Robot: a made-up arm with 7 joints. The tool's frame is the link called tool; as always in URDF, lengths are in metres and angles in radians. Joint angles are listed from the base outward.
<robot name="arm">
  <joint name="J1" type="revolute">
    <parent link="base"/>
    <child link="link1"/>
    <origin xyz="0 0 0.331" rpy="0 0 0"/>
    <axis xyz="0 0 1"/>
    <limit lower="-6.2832" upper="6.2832"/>
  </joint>
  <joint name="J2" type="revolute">
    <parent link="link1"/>
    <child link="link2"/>
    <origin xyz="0 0 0" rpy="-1.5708 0 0"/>
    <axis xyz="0 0 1"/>
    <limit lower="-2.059" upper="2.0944"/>
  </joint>
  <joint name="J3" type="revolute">
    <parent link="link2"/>
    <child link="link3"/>
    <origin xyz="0 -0.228 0" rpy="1.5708 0 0"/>
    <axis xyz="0 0 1"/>
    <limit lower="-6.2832" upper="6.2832"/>
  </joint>
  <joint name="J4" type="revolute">
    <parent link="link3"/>
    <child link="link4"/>
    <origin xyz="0.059 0 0" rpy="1.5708 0 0"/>
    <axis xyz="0 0 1"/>
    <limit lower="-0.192" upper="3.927"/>
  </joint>
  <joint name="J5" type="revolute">
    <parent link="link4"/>
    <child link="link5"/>
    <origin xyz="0.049 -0.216 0" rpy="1.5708 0 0"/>
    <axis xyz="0 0 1"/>
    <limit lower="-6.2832" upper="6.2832"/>
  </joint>
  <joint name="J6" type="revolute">
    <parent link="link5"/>
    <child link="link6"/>
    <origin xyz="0 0 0" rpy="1.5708 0 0"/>
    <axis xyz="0 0 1"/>
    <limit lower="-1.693" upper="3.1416"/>
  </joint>
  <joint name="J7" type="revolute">
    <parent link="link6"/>
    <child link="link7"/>
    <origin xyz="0.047 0.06 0" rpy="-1.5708 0 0"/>
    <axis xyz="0 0 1"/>
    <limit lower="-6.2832" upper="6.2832"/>
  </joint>
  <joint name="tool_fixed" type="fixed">
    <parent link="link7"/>
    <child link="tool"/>
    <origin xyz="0 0 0" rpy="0 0 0"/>
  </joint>
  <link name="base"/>
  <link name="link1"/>
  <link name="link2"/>
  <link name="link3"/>
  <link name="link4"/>
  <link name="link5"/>
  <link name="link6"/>
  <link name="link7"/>
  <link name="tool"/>
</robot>
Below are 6 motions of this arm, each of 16 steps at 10 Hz.
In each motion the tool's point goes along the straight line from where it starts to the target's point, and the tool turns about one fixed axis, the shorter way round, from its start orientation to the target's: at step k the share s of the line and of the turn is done. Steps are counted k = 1, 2, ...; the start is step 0. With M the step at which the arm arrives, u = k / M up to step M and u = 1 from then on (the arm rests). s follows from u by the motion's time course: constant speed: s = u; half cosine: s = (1 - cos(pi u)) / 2; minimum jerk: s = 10 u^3 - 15 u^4 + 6 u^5.
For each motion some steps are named. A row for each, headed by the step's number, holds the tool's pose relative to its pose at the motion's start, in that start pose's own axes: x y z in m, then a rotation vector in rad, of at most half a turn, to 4 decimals.
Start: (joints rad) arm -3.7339 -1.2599 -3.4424 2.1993 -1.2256 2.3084 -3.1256
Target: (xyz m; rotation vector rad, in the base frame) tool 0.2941 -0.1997 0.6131 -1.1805 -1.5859 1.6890
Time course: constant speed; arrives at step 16
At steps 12, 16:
12: 0.1997 -0.1810 0.0732 -0.3036 -0.4066 0.5472
16: 0.2663 -0.2413 0.0977 -0.4048 -0.5421 0.7296

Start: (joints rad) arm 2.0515 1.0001 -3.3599 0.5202 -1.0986 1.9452 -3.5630
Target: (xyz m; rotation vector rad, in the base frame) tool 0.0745 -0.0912 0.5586 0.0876 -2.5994 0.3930
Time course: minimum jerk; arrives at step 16
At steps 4, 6, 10, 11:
4: 0.0014 0.0037 -0.0153 0.0161 -0.0635 -0.0820
6: 0.0038 0.0098 -0.0406 0.0427 -0.1688 -0.2180
10: 0.0099 0.0257 -0.1070 0.1124 -0.4445 -0.5740
11: 0.0112 0.0291 -0.1210 0.1271 -0.5028 -0.6494

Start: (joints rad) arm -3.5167 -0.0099 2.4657 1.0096 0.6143 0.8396 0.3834
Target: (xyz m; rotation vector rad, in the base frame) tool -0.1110 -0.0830 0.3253 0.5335 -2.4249 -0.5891
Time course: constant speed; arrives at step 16
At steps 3, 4, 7, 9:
3: -0.0222 0.0631 -0.0074 -0.2151 0.0997 0.1614
4: -0.0296 0.0842 -0.0099 -0.2868 0.1329 0.2153
7: -0.0518 0.1473 -0.0173 -0.5019 0.2326 0.3767
9: -0.0666 0.1894 -0.0223 -0.6454 0.2991 0.4843

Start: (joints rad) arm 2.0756 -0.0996 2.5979 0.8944 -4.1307 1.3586 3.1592
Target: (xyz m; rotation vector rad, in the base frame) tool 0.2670 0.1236 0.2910 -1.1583 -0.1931 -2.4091
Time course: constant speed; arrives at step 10
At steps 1, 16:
1: 0.0235 -0.0462 -0.0087 0.0801 0.0734 0.1145
16: 0.2350 -0.4625 -0.0873 0.8005 0.7339 1.1447

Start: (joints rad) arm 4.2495 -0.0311 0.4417 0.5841 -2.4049 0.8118 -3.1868
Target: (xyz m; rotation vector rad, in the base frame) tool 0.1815 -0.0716 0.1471 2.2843 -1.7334 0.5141
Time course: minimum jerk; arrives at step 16
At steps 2, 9, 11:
2: -0.0044 0.0005 -0.0033 0.0084 -0.0158 -0.0136
9: -0.1683 0.0207 -0.1282 0.3235 -0.6063 -0.5227
11: -0.2241 0.0276 -0.1707 0.4307 -0.8072 -0.6958

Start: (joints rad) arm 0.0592 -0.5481 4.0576 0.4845 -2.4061 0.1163 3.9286
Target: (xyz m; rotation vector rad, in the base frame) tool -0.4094 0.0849 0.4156 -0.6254 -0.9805 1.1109
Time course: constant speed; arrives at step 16
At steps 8, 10, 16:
8: 0.1786 -0.0237 -0.1403 0.7902 0.7025 -0.0673
10: 0.2232 -0.0297 -0.1754 0.9878 0.8781 -0.0841
16: 0.3572 -0.0475 -0.2806 1.5805 1.4049 -0.1346

